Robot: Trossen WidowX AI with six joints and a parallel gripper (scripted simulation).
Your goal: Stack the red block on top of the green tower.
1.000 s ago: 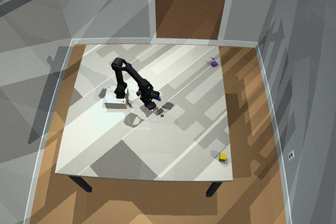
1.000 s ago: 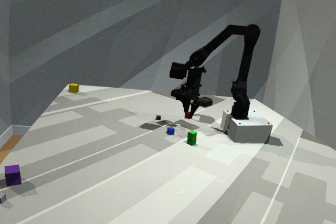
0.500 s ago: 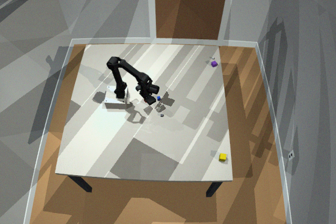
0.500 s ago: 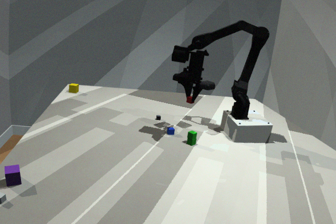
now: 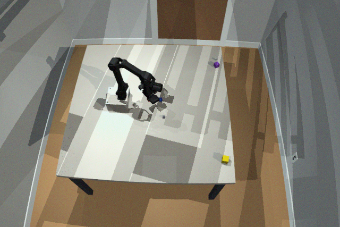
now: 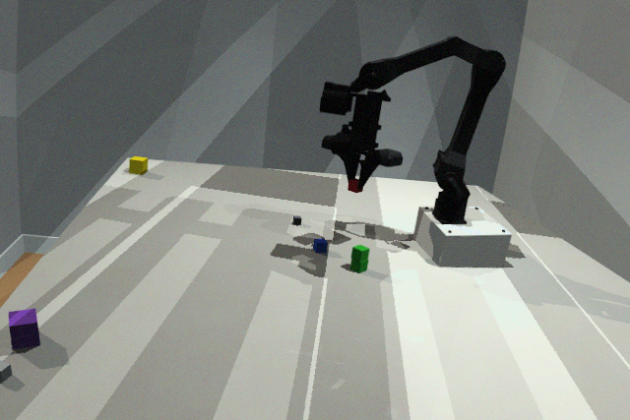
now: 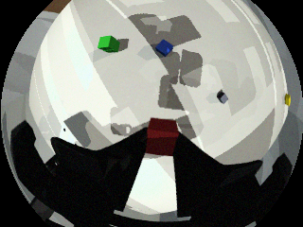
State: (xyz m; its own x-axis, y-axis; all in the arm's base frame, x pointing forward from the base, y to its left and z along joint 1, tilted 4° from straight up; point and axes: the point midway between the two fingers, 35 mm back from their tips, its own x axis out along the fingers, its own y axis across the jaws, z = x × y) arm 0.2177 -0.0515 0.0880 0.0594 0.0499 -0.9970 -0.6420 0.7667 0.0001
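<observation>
Now: gripper tip 8 cm short of the blue block, 8 cm to the right of it and 11 cm above it. Round my gripper tip: red block (right at my gripper tip); small dark cube (11 cm ahead, 8 cm to the right, 12 cm below); yellow block (57 cm ahead, 42 cm to the right, 10 cm below).
</observation>
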